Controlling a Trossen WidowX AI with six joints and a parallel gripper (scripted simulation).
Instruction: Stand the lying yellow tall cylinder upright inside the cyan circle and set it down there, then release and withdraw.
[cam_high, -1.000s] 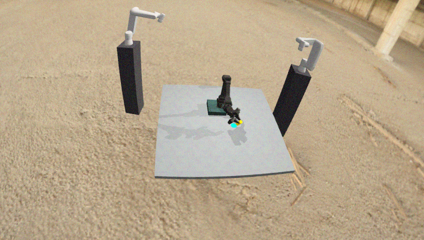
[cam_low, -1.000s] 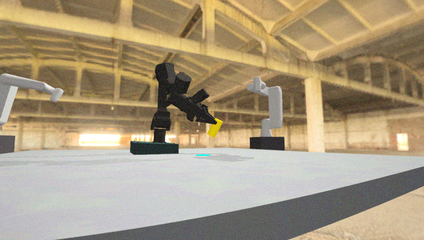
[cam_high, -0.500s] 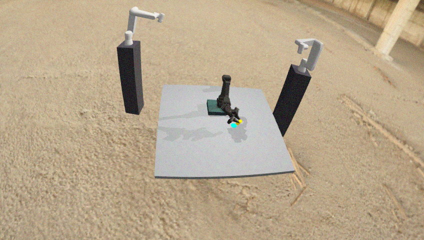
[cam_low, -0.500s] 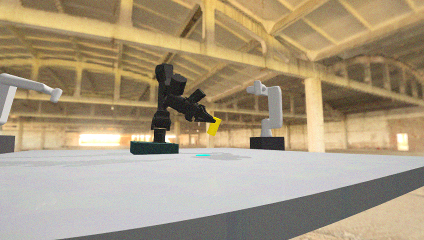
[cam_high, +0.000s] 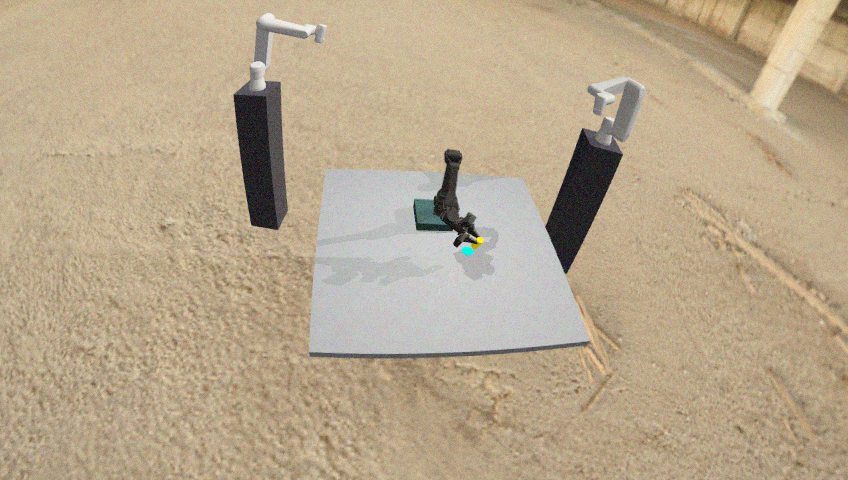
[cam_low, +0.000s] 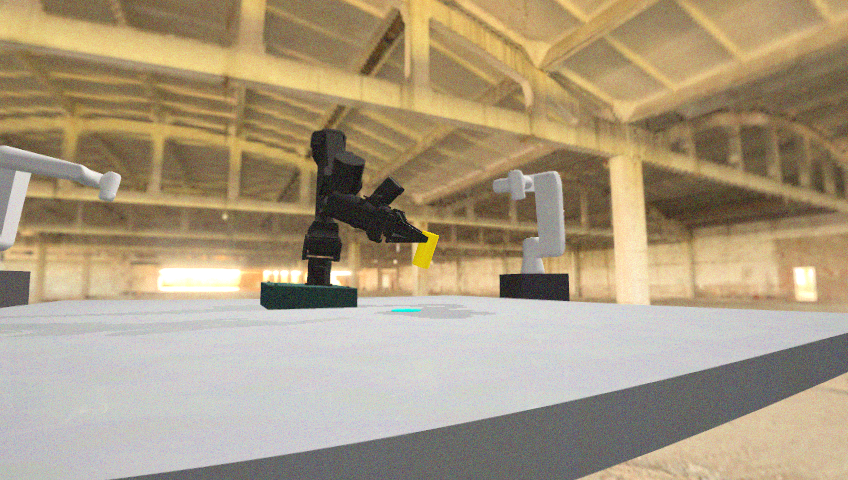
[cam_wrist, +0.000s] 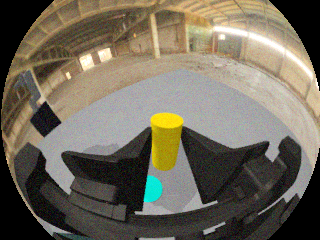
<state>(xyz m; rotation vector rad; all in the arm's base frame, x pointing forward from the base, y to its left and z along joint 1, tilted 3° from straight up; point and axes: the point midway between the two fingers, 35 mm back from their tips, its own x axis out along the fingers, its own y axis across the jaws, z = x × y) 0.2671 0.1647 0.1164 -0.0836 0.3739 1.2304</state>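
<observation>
Right now the cyan circle is 14 cm below my gripper tip, 6 cm behind it and 3 cm to the right of it. Round my gripper tip: yellow tall cylinder 2 cm below.
</observation>
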